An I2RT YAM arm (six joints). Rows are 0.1 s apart.
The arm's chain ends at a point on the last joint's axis. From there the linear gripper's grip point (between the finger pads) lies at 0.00 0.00 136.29 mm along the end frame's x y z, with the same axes.
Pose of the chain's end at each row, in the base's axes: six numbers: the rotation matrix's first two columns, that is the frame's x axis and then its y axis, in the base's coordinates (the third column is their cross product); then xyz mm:
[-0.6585 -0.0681 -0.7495 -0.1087 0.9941 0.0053 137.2 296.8 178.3]
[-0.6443 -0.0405 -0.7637 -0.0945 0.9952 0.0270 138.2 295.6 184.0]
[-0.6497 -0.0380 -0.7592 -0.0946 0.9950 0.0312 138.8 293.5 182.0]
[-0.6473 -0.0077 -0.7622 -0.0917 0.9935 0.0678 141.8 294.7 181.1]
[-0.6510 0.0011 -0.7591 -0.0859 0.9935 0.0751 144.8 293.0 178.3]
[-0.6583 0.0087 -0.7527 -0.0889 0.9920 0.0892 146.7 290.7 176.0]
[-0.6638 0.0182 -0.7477 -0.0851 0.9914 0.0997 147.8 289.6 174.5]
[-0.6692 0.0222 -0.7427 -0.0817 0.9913 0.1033 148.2 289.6 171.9]
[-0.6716 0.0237 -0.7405 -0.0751 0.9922 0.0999 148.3 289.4 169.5]
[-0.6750 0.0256 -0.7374 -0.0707 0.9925 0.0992 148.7 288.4 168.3]
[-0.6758 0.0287 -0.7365 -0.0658 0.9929 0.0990 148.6 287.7 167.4]
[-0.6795 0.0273 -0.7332 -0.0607 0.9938 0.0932 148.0 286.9 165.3]
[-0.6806 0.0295 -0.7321 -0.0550 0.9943 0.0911 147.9 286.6 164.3]
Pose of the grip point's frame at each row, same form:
[-0.6585 -0.0681 -0.7495 -0.1087 0.9941 0.0053 238.7 308.4 88.1]
[-0.6443 -0.0405 -0.7637 -0.0945 0.9952 0.0270 241.6 307.8 96.1]
[-0.6497 -0.0380 -0.7592 -0.0946 0.9950 0.0312 241.6 306.1 93.4]
[-0.6473 -0.0077 -0.7622 -0.0917 0.9935 0.0678 244.9 310.2 93.4]
[-0.6510 0.0011 -0.7591 -0.0859 0.9935 0.0751 247.6 308.6 90.2]
[-0.6583 0.0087 -0.7527 -0.0889 0.9920 0.0892 248.6 307.8 87.1]
[-0.6638 0.0182 -0.7477 -0.0851 0.9914 0.0997 249.1 307.3 85.0]
[-0.6692 0.0222 -0.7427 -0.0817 0.9913 0.1033 248.9 307.3 81.7]
[-0.6716 0.0237 -0.7405 -0.0751 0.9922 0.0999 248.8 306.1 78.9]
[-0.6750 0.0256 -0.7374 -0.0707 0.9925 0.0992 248.8 304.6 77.2]
[-0.6758 0.0287 -0.7365 -0.0658 0.9929 0.0990 248.7 303.4 76.2]
[-0.6795 0.0273 -0.7332 -0.0607 0.9938 0.0932 247.7 301.6 73.5]
[-0.6806 0.0295 -0.7321 -0.0550 0.9943 0.0911 247.5 300.5 72.3]

